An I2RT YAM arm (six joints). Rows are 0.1 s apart.
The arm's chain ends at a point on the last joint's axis. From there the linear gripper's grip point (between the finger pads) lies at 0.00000 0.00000 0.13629 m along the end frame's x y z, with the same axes.
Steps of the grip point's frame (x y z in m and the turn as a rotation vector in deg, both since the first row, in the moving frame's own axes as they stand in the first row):
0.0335, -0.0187, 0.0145, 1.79, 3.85, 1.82
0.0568, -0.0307, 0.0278, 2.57, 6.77, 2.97
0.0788, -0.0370, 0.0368, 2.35, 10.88, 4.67
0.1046, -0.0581, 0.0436, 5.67, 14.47, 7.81
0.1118, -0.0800, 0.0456, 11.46, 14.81, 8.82
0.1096, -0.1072, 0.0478, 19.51, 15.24, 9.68
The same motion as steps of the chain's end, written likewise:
0.0243, -0.0146, 0.0149, 1.79, 3.85, 1.82
0.0406, -0.0250, 0.0289, 2.57, 6.77, 2.97
0.0529, -0.0325, 0.0394, 2.35, 10.88, 4.67
0.0698, -0.0471, 0.0486, 5.67, 14.47, 7.81
0.0753, -0.0560, 0.0528, 11.46, 14.81, 8.82
0.0708, -0.0654, 0.0603, 19.51, 15.24, 9.68

